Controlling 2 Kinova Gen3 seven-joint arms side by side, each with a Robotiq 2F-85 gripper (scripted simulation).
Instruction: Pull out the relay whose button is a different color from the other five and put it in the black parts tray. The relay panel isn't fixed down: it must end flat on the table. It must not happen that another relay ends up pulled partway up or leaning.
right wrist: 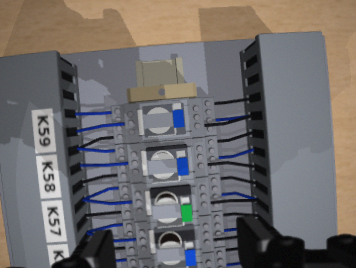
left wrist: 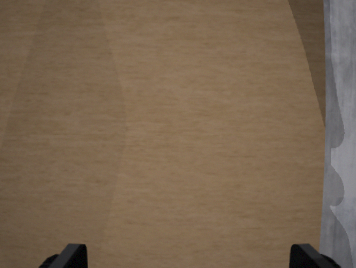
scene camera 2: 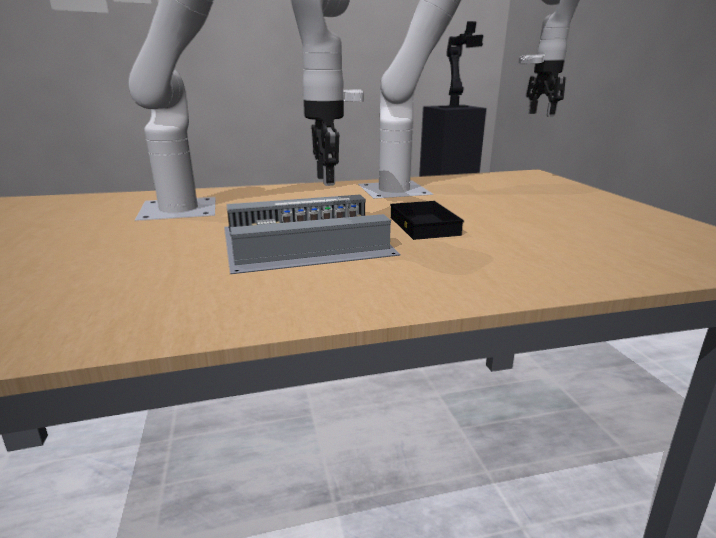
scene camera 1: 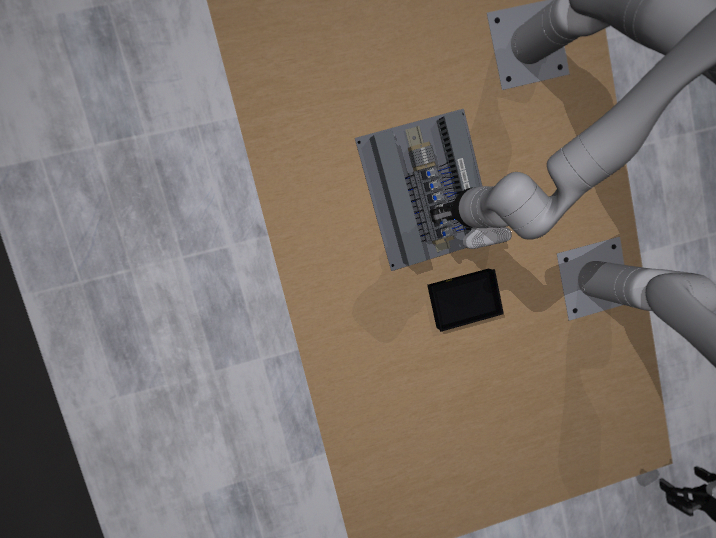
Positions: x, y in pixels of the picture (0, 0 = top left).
Scene:
relay panel: right wrist 286, 129; scene camera 2; scene camera 1; not seen in the left wrist view (out of frame)
black parts tray: scene camera 2; scene camera 1; not seen in the right wrist view (out of frame); not seen in the left wrist view (out of frame)
same spot on black parts tray: (scene camera 2: 428, 219) = (scene camera 1: 479, 304)
same spot on relay panel: (scene camera 2: 259, 244) = (scene camera 1: 377, 155)

